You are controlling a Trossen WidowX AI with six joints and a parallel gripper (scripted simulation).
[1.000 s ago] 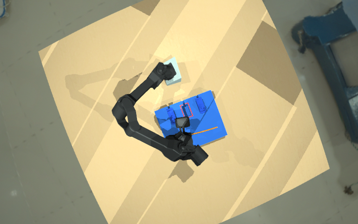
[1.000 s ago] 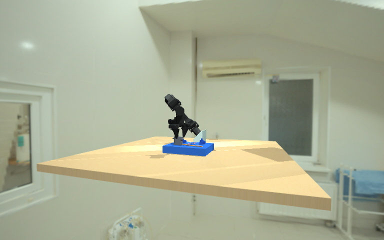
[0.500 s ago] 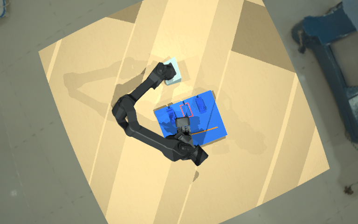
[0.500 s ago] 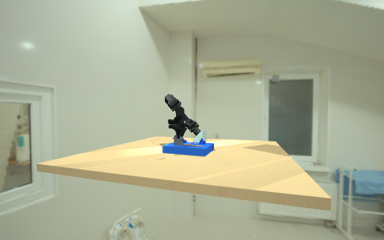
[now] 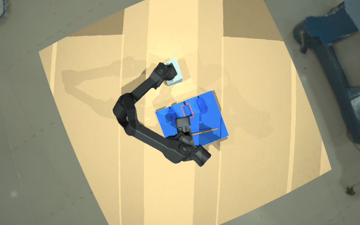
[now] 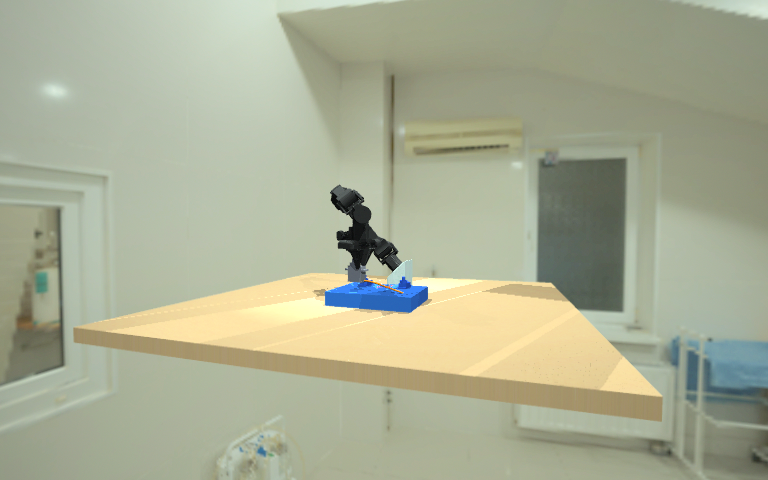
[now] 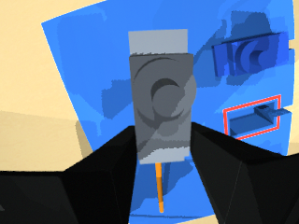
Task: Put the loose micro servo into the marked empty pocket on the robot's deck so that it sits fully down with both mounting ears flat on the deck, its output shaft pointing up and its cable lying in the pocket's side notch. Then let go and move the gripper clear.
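My gripper tip is 1 cm short of the deck, 5 cm to the right of it and 10 cm above it.
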